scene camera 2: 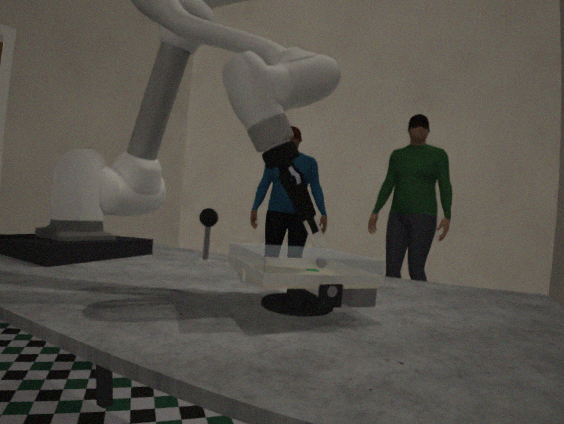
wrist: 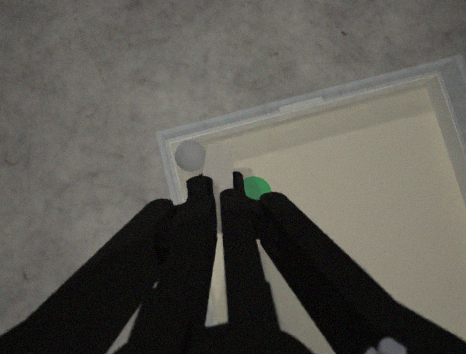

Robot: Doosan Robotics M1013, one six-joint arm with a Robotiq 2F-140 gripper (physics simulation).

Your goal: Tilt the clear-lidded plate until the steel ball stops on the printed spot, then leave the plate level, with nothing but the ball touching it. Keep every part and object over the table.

Labels:
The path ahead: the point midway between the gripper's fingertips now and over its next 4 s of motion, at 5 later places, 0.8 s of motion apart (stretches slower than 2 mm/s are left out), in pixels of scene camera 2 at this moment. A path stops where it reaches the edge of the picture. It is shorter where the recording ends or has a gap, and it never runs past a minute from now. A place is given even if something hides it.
My gripper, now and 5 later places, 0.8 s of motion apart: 320, 245; 319, 190; 318, 190; 303, 215; 301, 224; 301, 230

